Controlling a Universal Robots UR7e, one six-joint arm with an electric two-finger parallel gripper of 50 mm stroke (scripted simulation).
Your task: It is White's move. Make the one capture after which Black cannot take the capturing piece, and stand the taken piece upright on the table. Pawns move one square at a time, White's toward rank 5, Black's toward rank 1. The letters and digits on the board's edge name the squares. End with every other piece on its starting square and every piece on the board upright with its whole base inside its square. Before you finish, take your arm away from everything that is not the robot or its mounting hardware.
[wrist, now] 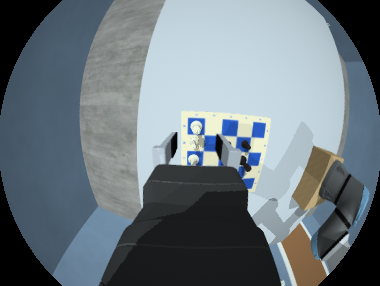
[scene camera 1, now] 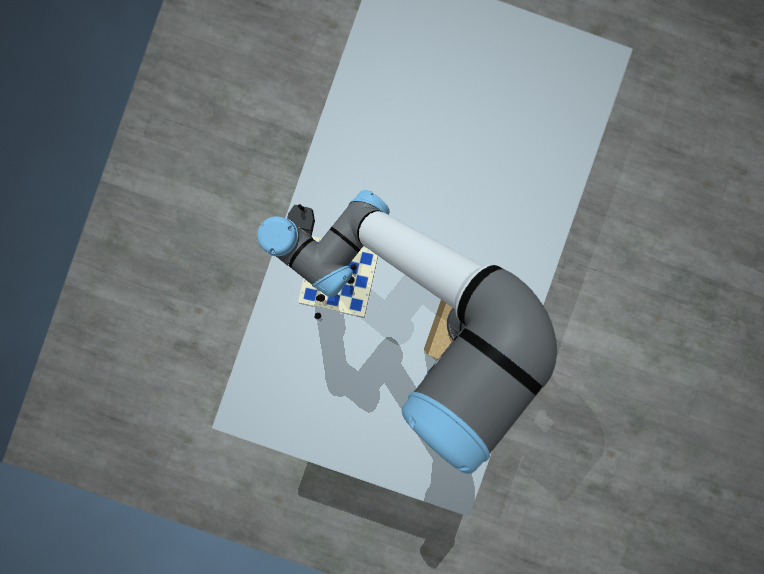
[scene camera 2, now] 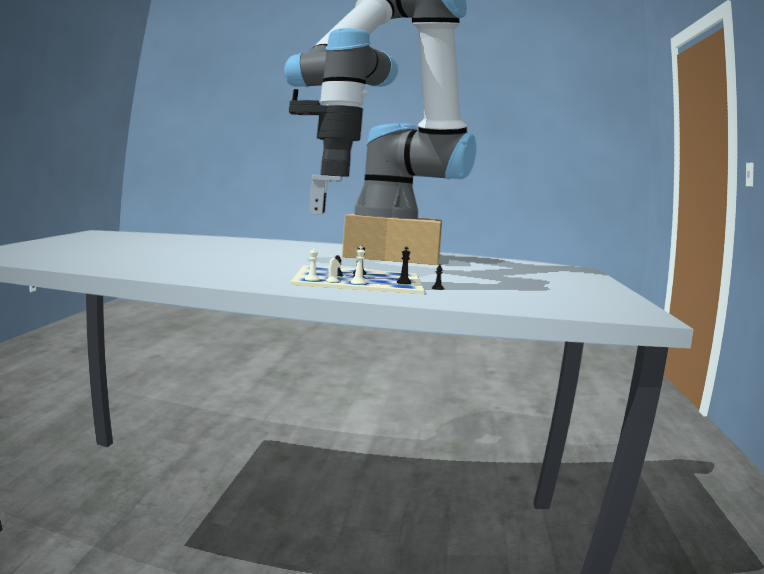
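There is my gripper (scene camera 2: 317,213), and looking through the wrist view I find my gripper (wrist: 196,140) there too.
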